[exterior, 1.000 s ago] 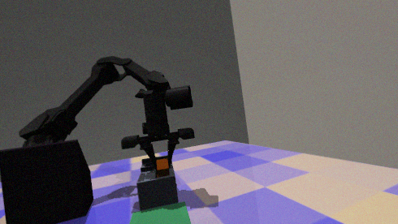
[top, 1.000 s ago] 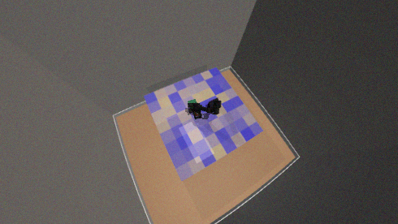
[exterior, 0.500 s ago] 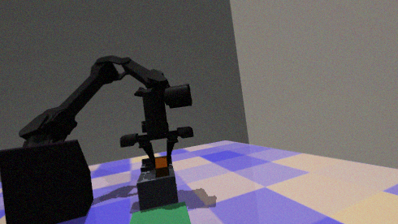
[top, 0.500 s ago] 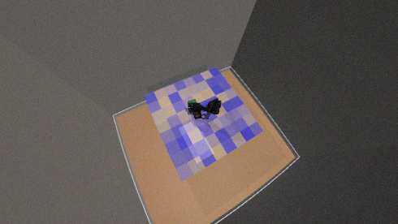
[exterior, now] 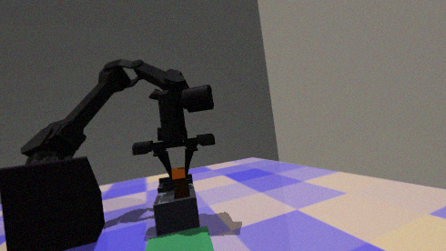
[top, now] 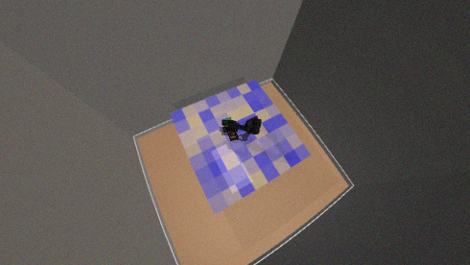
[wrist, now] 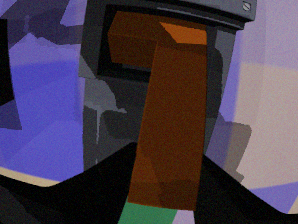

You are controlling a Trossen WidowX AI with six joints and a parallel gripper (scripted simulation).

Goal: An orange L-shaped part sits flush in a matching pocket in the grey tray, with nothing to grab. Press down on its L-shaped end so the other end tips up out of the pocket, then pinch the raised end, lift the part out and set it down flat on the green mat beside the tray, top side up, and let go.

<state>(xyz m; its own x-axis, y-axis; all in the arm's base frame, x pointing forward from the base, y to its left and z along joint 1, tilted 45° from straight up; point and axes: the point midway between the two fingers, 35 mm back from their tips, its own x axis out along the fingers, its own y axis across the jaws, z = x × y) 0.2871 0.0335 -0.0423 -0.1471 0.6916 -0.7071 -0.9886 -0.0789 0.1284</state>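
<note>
The green mat lies 2 cm behind my gripper tip, 14 cm to the right of it and 11 cm below it. From my gripper tip the other things lie so: orange L-shaped part: 1 cm behind, 3 cm to the left, 3 cm below.
</note>
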